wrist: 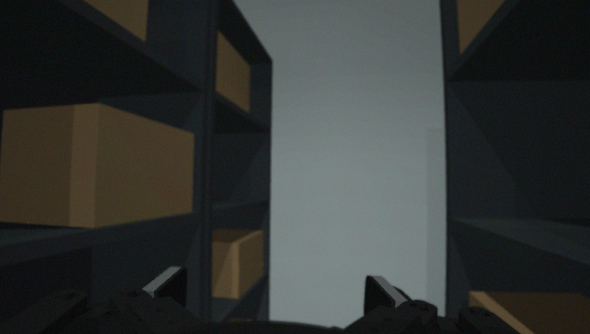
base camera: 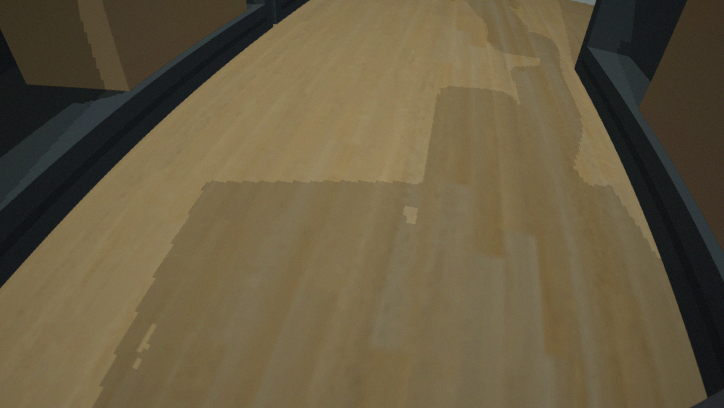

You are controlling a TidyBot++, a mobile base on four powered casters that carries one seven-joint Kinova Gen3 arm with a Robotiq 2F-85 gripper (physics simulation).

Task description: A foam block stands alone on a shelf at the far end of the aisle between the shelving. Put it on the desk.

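Frame: origin at the arm's base, x left, y back, z up, level; centimetres.
Seen in the pictures: gripper, fingertip midpoint: [wrist: 276, 292].
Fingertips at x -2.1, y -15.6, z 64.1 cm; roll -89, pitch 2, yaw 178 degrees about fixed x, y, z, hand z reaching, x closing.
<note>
A point is followed by its place in that frame.
My gripper [wrist: 276, 292] @[x -2.1, y -15.6, z 64.1 cm] is open, its two fingertips wide apart at the bottom of the wrist view, with no object between them. It points along the aisle towards a pale wall [wrist: 350, 150] @[x -51.6, y -197.8, z 90.8 cm]. The foam block and the desk do not show in either view.
Dark shelving [wrist: 206, 165] [base camera: 136, 119] with cardboard boxes [wrist: 142, 167] [base camera: 172, 35] stands along the left. More dark shelving [wrist: 452, 175] @[x -57.8, y -93.9, z 72.4 cm] [base camera: 623, 139] @[x -48.2, y -60.7, z -36.8 cm] with boxes [wrist: 545, 310] [base camera: 694, 101] stands close on the right. Shadows fall across the wooden aisle floor [base camera: 303, 126] @[x 7.4, y -65.4, z -39.6 cm].
</note>
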